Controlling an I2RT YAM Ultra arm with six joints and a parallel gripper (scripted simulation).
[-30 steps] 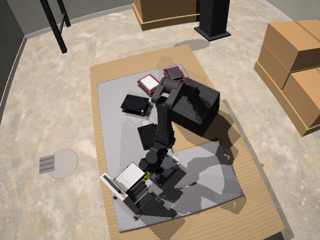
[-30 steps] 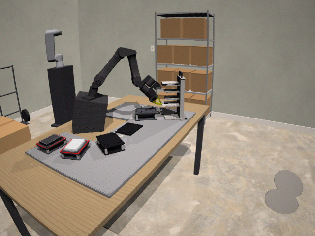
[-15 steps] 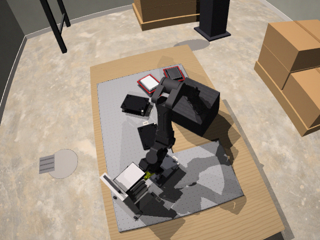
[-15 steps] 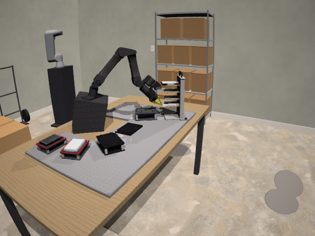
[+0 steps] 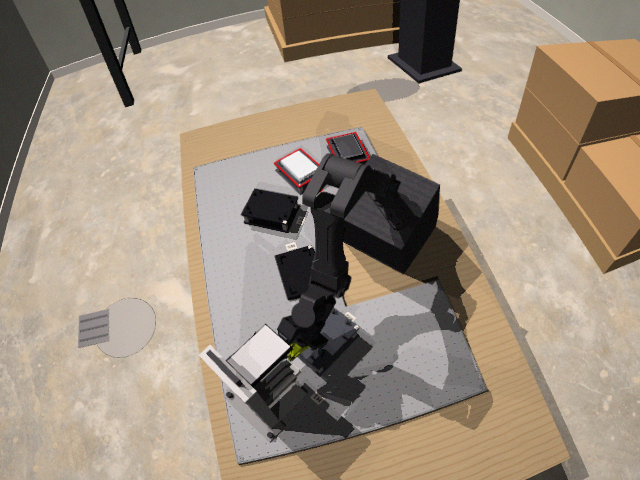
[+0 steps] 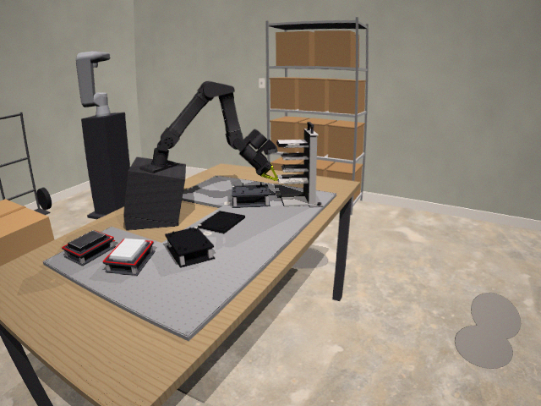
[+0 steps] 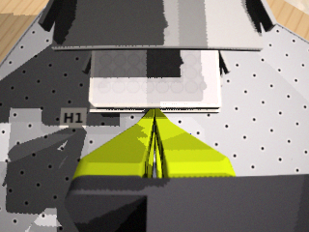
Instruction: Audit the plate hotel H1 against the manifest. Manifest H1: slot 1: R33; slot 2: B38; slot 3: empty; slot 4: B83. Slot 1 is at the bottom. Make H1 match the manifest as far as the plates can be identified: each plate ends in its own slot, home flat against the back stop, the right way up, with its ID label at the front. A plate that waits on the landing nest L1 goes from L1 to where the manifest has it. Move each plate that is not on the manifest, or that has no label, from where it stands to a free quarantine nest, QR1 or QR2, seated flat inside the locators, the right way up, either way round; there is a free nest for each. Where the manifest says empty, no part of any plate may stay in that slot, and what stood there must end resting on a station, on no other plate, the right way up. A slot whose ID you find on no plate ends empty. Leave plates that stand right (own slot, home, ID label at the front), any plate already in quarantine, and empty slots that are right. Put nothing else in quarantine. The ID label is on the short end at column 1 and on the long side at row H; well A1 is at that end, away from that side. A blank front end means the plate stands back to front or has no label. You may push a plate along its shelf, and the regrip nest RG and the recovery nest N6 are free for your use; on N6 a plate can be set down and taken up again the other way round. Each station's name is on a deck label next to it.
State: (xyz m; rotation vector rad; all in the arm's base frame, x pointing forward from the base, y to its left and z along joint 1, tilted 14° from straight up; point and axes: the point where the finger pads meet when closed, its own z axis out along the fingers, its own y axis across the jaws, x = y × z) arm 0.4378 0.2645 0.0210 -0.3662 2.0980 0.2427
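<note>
Right now the regrip nest is 100 mm behind my hand, 40 mm to the right of it and 50 mm below it. Also, from my hand: RG deck label: 200 mm behind, 80 mm to the right, 100 mm below; then hotel upright post: 140 mm ahead, 50 mm to the left, 50 mm above; then H1 deck label: 20 mm behind, 100 mm to the left, 100 mm below.
</note>
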